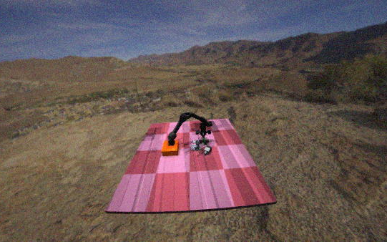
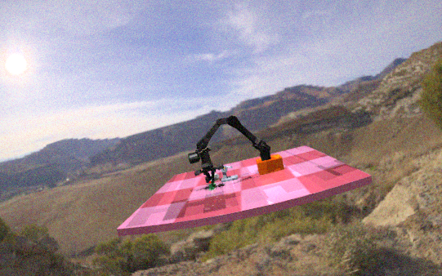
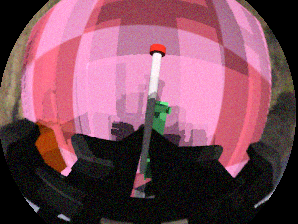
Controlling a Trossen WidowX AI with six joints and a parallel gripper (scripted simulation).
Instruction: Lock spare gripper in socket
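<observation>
My gripper tip is 60 mm short of the spare gripper, 210 mm to the left of it and 20 mm above it. Round my gripper tip: socket: 60 mm behind, 160 mm to the right, 10 mm above.
</observation>
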